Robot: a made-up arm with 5 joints. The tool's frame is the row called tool.
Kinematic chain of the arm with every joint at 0, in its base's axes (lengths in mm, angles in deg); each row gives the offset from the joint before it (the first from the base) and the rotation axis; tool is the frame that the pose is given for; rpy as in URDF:
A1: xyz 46.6 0 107.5 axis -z
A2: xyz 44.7 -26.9 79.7 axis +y
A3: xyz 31.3 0 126 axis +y
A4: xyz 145.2 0 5.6 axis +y
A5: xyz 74.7 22.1 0 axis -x
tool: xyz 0 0 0 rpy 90 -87.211 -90
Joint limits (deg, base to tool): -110..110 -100..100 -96.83..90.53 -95..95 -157.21..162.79
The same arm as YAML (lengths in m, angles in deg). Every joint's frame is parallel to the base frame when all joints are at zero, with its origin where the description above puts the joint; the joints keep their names.
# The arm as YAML. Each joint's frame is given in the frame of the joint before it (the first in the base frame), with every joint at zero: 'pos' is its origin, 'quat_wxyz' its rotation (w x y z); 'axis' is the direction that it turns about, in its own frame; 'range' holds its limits. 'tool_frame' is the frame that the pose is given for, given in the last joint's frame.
length_unit: m
angle_unit: deg
joints:
  - joint: A1
    pos: [0.0466, 0.0, 0.1075]
    quat_wxyz: [1.0, 0.0, 0.0, 0.0]
    axis: [0.0, 0.0, -1.0]
    range: [-110.0, 110.0]
  - joint: A2
    pos: [0.0447, -0.0269, 0.0797]
    quat_wxyz: [1.0, 0.0, 0.0, 0.0]
    axis: [0.0, 1.0, 0.0]
    range: [-100.0, 100.0]
  - joint: A3
    pos: [0.0313, 0.0, 0.126]
    quat_wxyz: [1.0, 0.0, 0.0, 0.0]
    axis: [0.0, 1.0, 0.0]
    range: [-96.83, 90.53]
  - joint: A4
    pos: [0.1452, 0.0, 0.0056]
    quat_wxyz: [1.0, 0.0, 0.0, 0.0]
    axis: [0.0, 1.0, 0.0]
    range: [-95.0, 95.0]
  - joint: A5
    pos: [0.0747, 0.0221, 0.0]
    quat_wxyz: [1.0, 0.0, 0.0, 0.0]
    axis: [-1.0, 0.0, 0.0]
    range: [-157.21, 162.79]
tool_frame:
  pos: [0.0, 0.0, 0.0]
  quat_wxyz: [0.706897, 0.017208, -0.706897, -0.017208]

